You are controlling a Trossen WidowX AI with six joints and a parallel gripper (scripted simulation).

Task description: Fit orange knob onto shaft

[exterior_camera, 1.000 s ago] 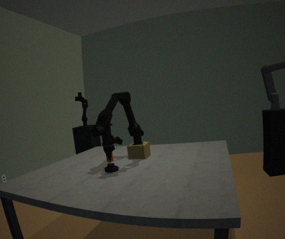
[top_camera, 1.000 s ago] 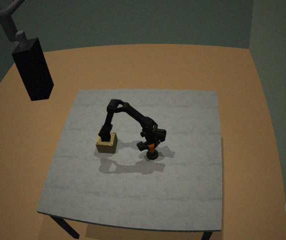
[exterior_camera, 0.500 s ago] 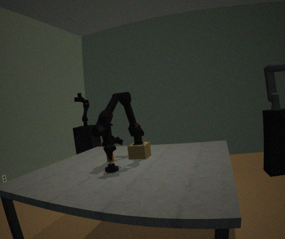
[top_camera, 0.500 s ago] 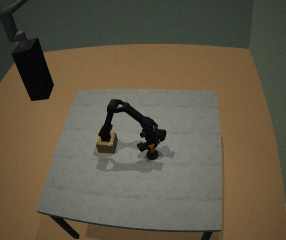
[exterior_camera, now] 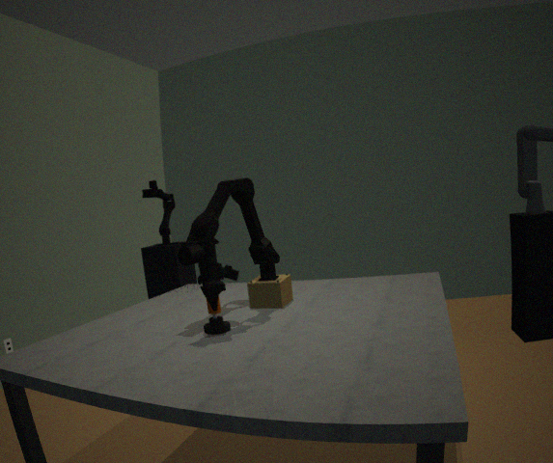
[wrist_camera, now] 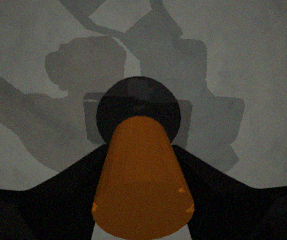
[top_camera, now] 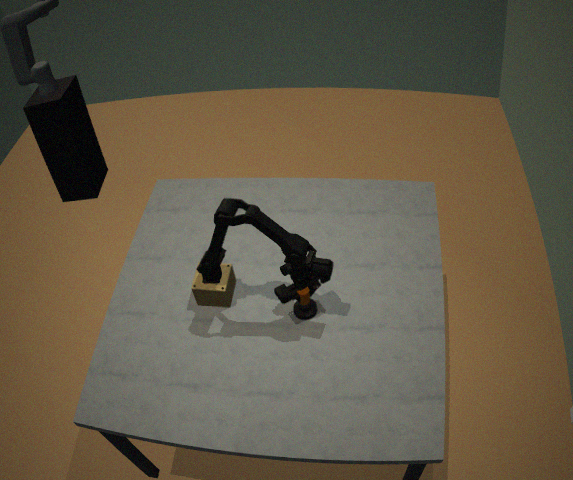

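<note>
The orange knob is 3 cm above my gripper tip. Also, from my gripper tip: round pedestal 4 cm below.
</note>
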